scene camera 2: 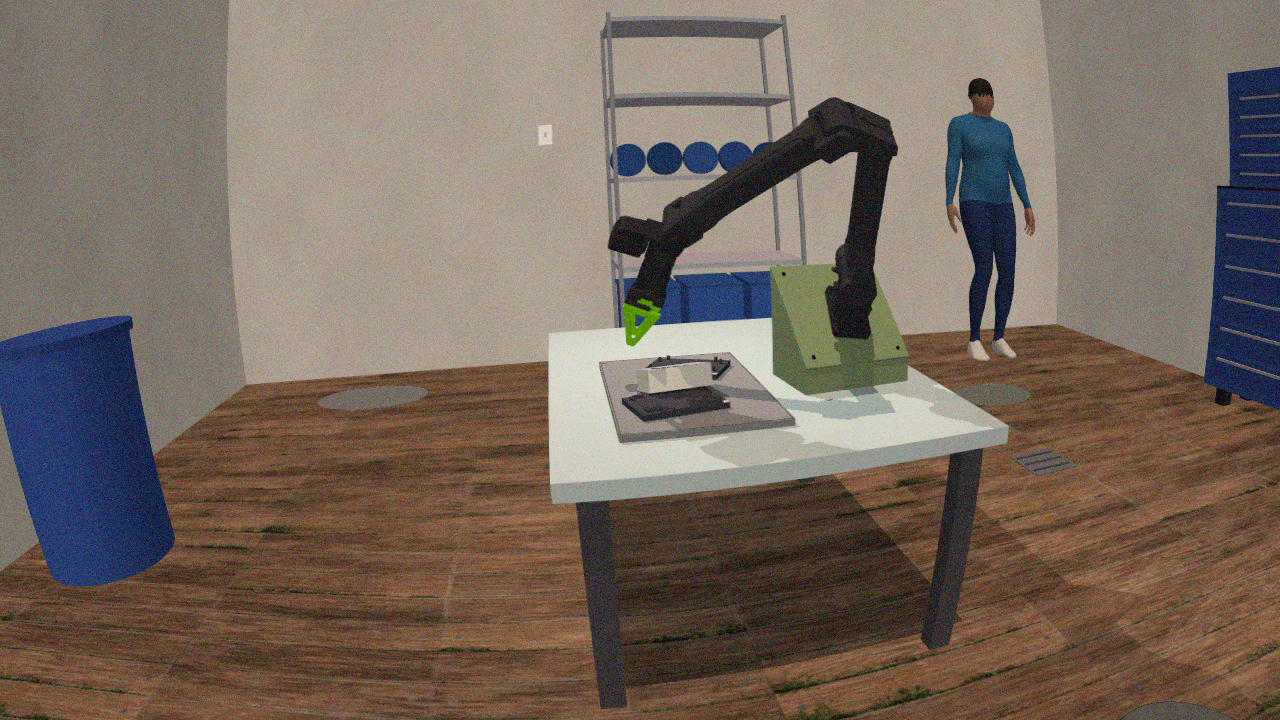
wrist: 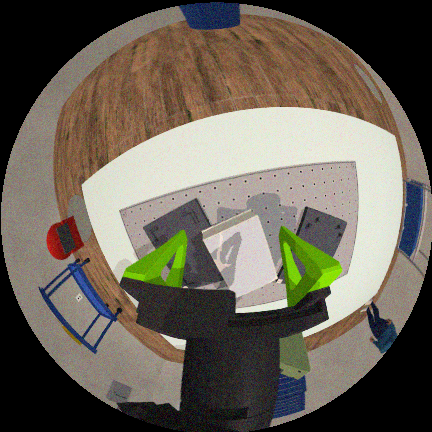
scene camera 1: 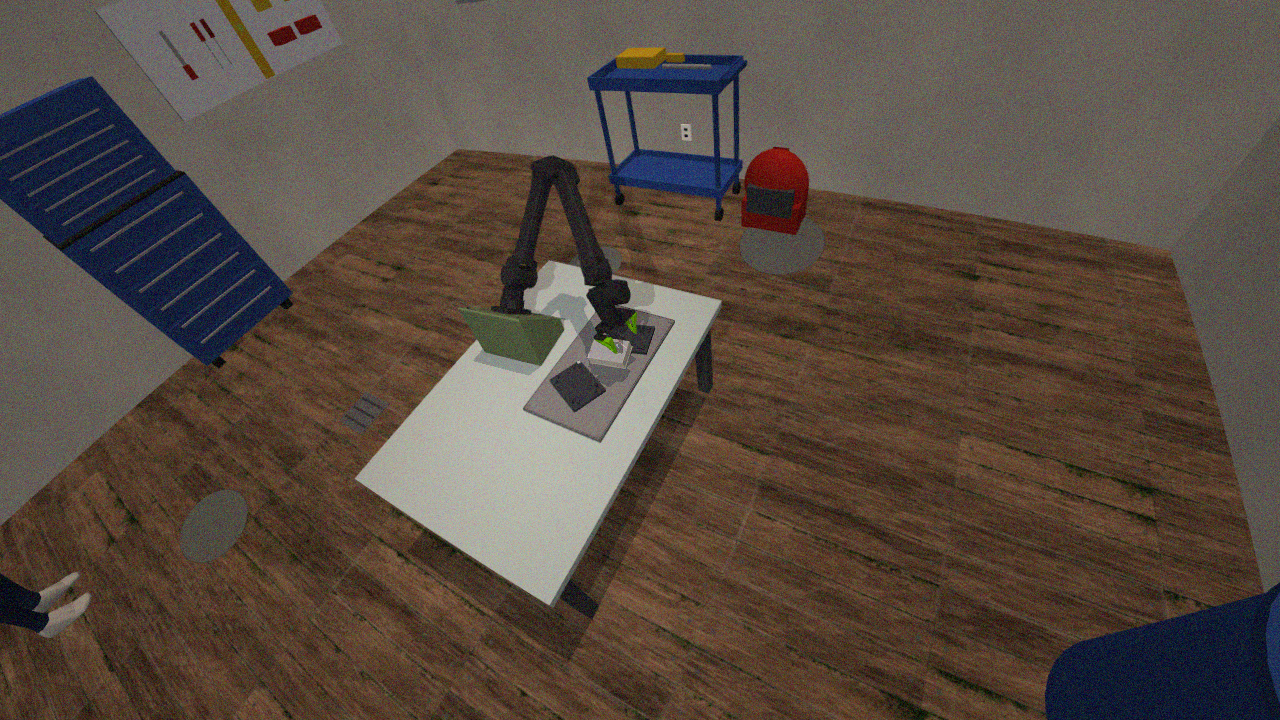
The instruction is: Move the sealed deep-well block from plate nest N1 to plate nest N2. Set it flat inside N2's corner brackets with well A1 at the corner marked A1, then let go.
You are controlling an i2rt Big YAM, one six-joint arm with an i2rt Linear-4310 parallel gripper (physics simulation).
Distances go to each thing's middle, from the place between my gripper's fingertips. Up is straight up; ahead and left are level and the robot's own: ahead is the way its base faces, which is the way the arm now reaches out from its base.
Labels:
Now: hand 8 cm past the pale block (scene camera 2: pixel 689 375) and 8 cm above it. Round my hand: grey perforated plate (scene camera 2: pixel 749 402) 11 cm below, 10 cm behind, 3 cm to the right.

